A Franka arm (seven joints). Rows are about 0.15 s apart.
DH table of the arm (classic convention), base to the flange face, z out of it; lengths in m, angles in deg. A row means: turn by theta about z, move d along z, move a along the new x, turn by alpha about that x. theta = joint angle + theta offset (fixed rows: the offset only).
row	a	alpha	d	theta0
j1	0	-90	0.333	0
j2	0	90	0	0
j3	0.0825	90	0.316	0
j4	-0.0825	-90	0	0
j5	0	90	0.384	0
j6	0.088	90	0	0
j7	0	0	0.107	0
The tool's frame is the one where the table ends.
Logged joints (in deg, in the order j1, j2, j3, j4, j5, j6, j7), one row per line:
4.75 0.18 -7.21 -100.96 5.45 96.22 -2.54
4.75 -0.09 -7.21 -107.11 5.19 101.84 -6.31
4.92 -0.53 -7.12 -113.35 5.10 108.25 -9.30
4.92 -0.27 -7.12 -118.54 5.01 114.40 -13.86
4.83 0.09 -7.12 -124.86 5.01 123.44 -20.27
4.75 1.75 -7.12 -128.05 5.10 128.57 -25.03
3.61 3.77 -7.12 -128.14 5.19 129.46 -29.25
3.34 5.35 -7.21 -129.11 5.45 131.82 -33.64
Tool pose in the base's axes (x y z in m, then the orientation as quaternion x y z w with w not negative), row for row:
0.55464 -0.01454 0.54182 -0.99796 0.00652 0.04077 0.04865
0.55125 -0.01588 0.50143 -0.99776 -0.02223 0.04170 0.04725
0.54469 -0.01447 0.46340 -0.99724 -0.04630 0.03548 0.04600
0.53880 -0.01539 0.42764 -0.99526 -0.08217 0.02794 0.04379
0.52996 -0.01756 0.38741 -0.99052 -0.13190 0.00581 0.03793
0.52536 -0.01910 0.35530 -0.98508 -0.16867 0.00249 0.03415
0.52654 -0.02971 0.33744 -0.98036 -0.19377 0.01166 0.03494
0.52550 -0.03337 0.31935 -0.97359 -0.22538 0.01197 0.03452
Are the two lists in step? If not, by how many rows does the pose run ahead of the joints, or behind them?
They are in step.
